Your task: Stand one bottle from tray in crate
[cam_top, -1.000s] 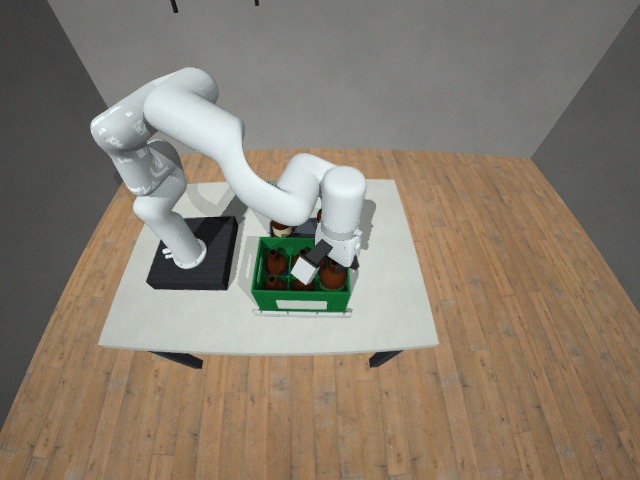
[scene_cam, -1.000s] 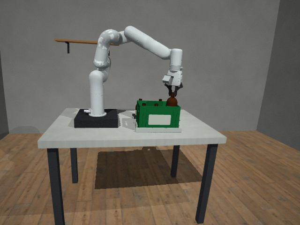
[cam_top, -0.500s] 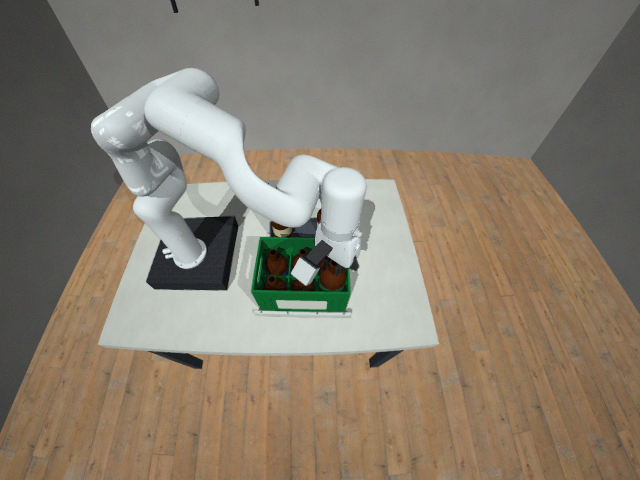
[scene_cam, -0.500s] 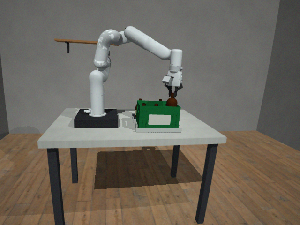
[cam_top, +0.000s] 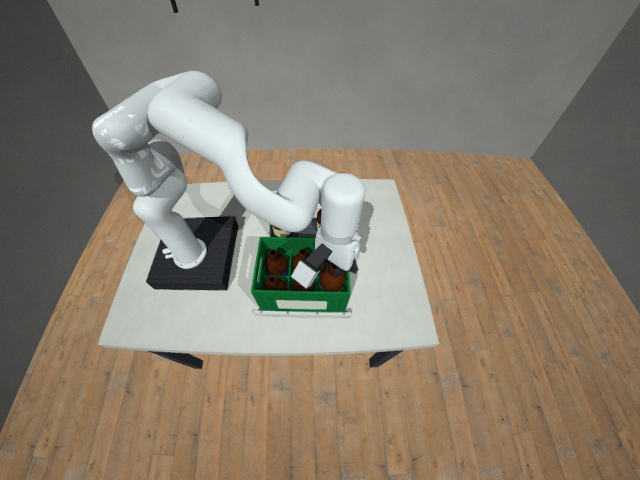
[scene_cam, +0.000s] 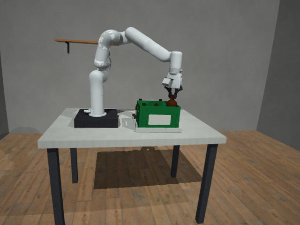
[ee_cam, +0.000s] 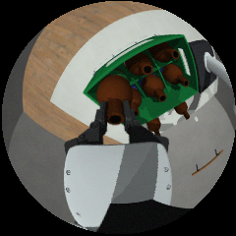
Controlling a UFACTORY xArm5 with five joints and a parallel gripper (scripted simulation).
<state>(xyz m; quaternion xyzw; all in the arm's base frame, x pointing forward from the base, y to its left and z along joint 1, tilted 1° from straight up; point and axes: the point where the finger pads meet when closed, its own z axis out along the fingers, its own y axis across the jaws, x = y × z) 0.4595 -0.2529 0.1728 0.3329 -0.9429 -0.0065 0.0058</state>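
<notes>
Now: the brown bottle 70 mm below my hand. From my hand the other things lie so: green crate 70 mm behind, 60 mm to the left, 160 mm below; then dark tray 20 mm behind, 300 mm to the left, 230 mm below.
</notes>
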